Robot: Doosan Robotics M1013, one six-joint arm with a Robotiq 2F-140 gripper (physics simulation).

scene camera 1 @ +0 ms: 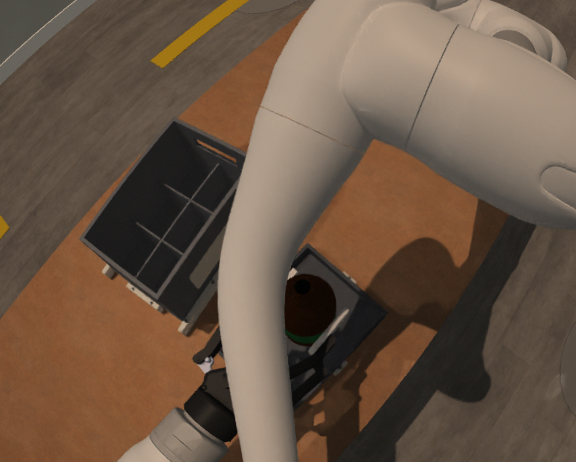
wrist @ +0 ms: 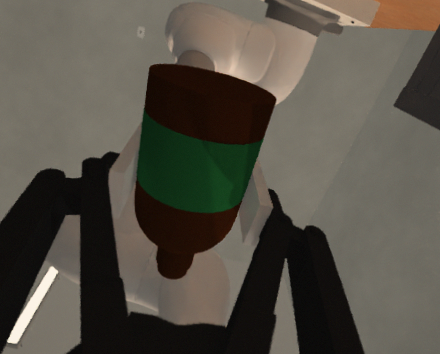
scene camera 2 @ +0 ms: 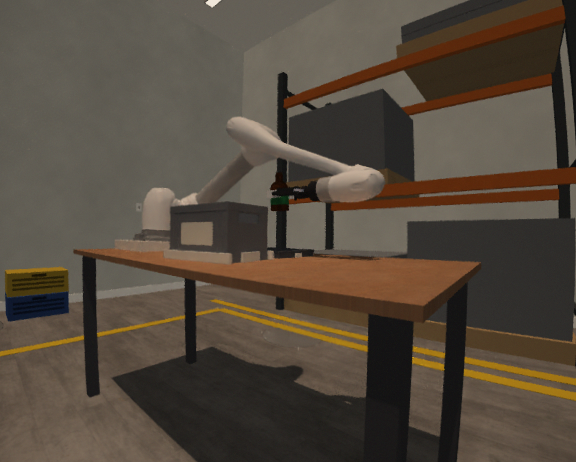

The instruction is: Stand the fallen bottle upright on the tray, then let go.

I see my gripper and a brown bottle.
My gripper shows as well in the wrist view.
